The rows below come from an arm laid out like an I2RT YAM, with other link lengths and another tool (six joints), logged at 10 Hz.
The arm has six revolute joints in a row. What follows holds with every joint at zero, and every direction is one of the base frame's.
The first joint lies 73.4 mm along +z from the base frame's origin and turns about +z.
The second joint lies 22 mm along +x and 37.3 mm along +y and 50.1 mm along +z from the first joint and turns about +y.
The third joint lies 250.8 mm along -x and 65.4 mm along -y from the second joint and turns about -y.
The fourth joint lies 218 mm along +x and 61.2 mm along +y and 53.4 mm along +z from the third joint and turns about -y.
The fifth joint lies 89.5 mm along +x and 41 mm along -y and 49 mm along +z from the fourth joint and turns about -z.
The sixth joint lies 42 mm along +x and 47.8 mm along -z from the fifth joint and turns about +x.
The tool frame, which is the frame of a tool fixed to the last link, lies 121 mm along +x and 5 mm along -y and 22 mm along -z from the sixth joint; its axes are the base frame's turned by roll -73.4, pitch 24.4 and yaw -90 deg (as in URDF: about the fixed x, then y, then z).
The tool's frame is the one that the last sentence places.
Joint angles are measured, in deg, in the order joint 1, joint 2, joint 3, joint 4, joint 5, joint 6. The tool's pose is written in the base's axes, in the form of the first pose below.
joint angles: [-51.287 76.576 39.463 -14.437 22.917 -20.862]
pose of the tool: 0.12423 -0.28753 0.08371 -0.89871 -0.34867 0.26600 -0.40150 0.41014 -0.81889
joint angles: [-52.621 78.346 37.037 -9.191 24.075 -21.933]
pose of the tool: 0.11685 -0.29482 0.07446 -0.90238 -0.32137 0.28710 -0.40396 0.39883 -0.82326
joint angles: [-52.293 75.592 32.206 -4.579 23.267 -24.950]
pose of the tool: 0.11558 -0.28844 0.07069 -0.88418 -0.35825 0.29981 -0.42529 0.35180 -0.83388
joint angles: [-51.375 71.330 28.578 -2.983 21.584 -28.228]
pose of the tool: 0.11798 -0.27844 0.07256 -0.85492 -0.41636 0.30945 -0.45052 0.30019 -0.84078
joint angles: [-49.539 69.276 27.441 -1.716 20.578 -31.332]
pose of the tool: 0.12897 -0.27434 0.07859 -0.81723 -0.47395 0.32787 -0.47746 0.23821 -0.84575
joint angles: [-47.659 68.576 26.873 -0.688 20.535 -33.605]
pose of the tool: 0.13834 -0.27115 0.08182 -0.78288 -0.51331 0.35159 -0.50341 0.19052 -0.84278
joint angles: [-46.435 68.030 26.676 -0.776 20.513 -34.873]
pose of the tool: 0.14347 -0.26786 0.08323 -0.75943 -0.53791 0.36596 -0.52086 0.16563 -0.83742
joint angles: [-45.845 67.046 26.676 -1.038 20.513 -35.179]
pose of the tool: 0.14612 -0.26637 0.08721 -0.75379 -0.54443 0.36795 -0.51903 0.14988 -0.84152
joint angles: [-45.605 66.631 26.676 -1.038 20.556 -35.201]
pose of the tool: 0.14730 -0.26599 0.08921 -0.75331 -0.54527 0.36769 -0.51587 0.14314 -0.84462
